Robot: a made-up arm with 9 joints. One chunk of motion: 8 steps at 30 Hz.
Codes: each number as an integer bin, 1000 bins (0 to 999) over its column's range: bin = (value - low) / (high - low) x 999, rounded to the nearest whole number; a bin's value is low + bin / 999 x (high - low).
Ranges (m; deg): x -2.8..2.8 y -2.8..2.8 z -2.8..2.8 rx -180..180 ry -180..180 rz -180..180
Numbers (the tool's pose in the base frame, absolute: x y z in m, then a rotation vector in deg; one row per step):
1: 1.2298 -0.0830 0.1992 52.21 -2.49 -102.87
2: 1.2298 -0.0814 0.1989 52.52 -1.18 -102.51
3: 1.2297 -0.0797 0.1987 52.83 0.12 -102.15
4: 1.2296 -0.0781 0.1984 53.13 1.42 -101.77
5: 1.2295 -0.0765 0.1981 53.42 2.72 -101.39
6: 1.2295 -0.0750 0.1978 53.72 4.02 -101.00
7: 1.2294 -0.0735 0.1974 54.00 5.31 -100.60
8: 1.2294 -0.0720 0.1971 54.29 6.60 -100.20
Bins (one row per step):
1: 719 485 535 644 493 214
2: 719 485 535 645 496 215
3: 719 485 535 646 500 216
4: 719 486 535 647 503 217
5: 719 486 535 648 507 218
6: 719 486 535 649 511 219
7: 719 486 535 649 514 220
8: 719 487 535 650 518 221

